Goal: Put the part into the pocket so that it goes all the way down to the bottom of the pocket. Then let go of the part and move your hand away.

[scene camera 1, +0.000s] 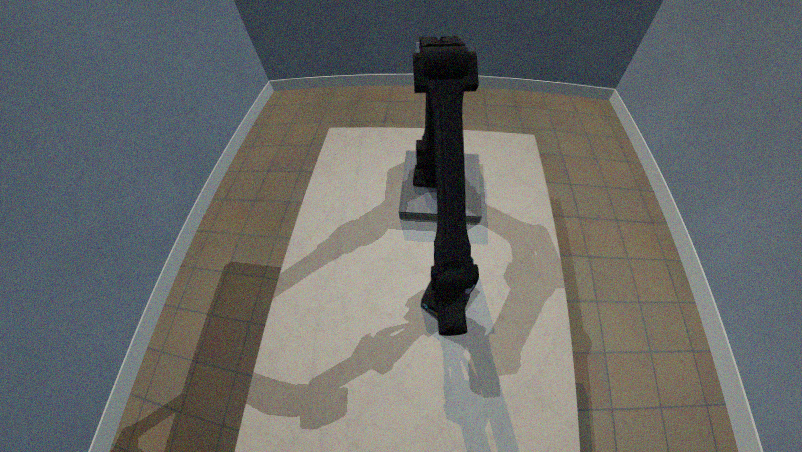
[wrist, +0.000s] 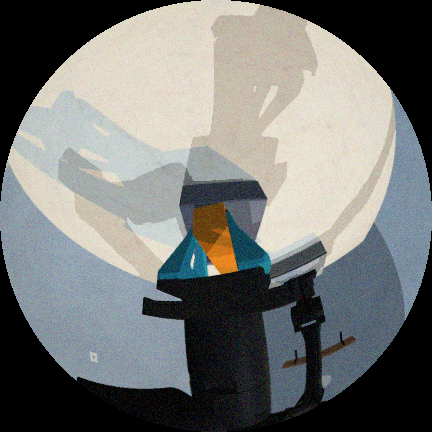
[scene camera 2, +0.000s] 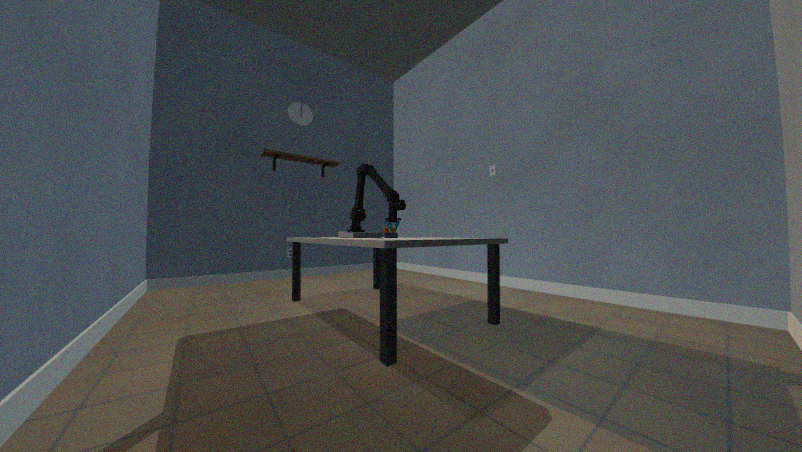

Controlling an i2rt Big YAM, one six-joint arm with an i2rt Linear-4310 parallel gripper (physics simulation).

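Frame: origin at the arm's base, x back, y right, z up, level; metres.
Where they show: gripper, fingertip midpoint: point(wrist: 213, 218) point(scene camera 2: 392, 232); arm's base at its link origin: point(scene camera 1: 431, 177) point(wrist: 299, 278) point(scene camera 2: 355, 231).
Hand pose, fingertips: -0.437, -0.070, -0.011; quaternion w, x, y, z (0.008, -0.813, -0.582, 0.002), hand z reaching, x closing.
Things, the pixels of their centre, and the offset from my fingertips, as dx, dy, dz.
- orange part at the middle of its body: point(wrist: 233, 244) point(scene camera 2: 389, 230) +0.037, +0.003, +0.016
- dark grey pocket block at the middle of its body: point(wrist: 222, 231) point(scene camera 1: 448, 295) point(scene camera 2: 390, 235) +0.046, -0.014, -0.017
The orange part point(wrist: 212, 227) point(scene camera 2: 386, 230) is between the teal fingertips of my gripper point(wrist: 213, 218) point(scene camera 2: 392, 225), which is shut on it. The dark grey pocket block point(wrist: 223, 192) point(scene camera 2: 390, 235) stands on the table right under the part. In the wrist view the part's far end overlaps the block's top face and covers the pocket opening. I cannot tell whether that end is inside the pocket, or how deep. In scene camera 1 the arm hides the part and the fingers, and most or all of the block.
The pale table point(scene camera 1: 359, 291) point(scene camera 2: 449, 243) carries the arm's grey base plate point(scene camera 1: 418, 216) point(wrist: 299, 260), behind the block. The black arm point(scene camera 1: 450, 168) point(scene camera 2: 376, 179) arches from the base over the block. Arm shadows cross the tabletop. A wall shelf point(scene camera 2: 300, 158) is far behind.
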